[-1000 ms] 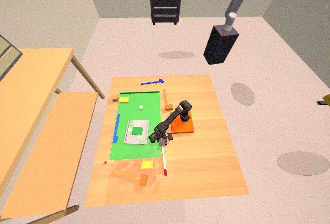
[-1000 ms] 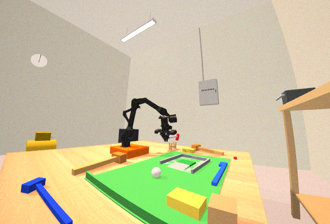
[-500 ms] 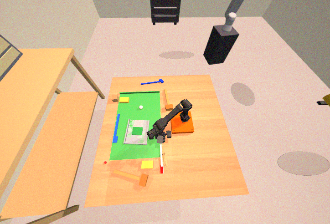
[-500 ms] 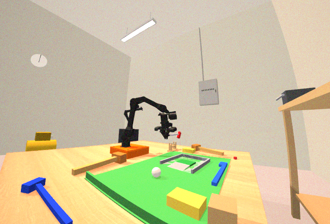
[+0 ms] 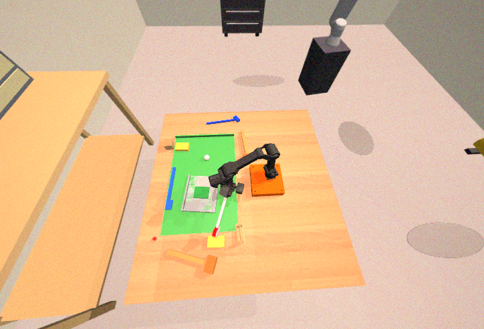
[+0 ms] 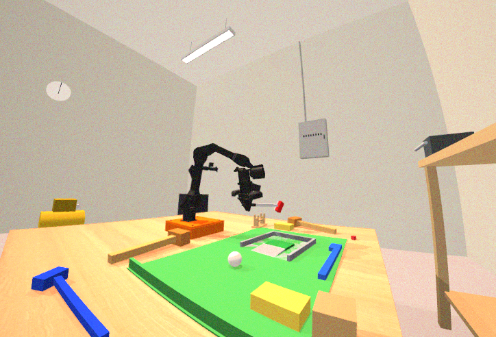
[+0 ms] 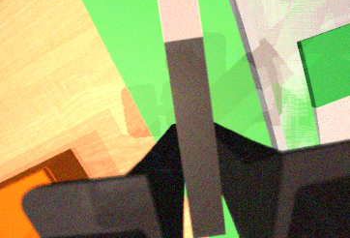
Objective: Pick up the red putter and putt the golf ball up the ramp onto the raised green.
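The red putter is 50 mm ahead of my gripper tip, 110 mm to the left of it and 20 mm above it. From my gripper tip the other things lie so: wooden block (390 mm ahead, 490 mm to the right, 90 mm below); then white golf ball (110 mm ahead, 320 mm to the right, 100 mm below); then small red cube (480 mm ahead, 160 mm to the left, 120 mm below).
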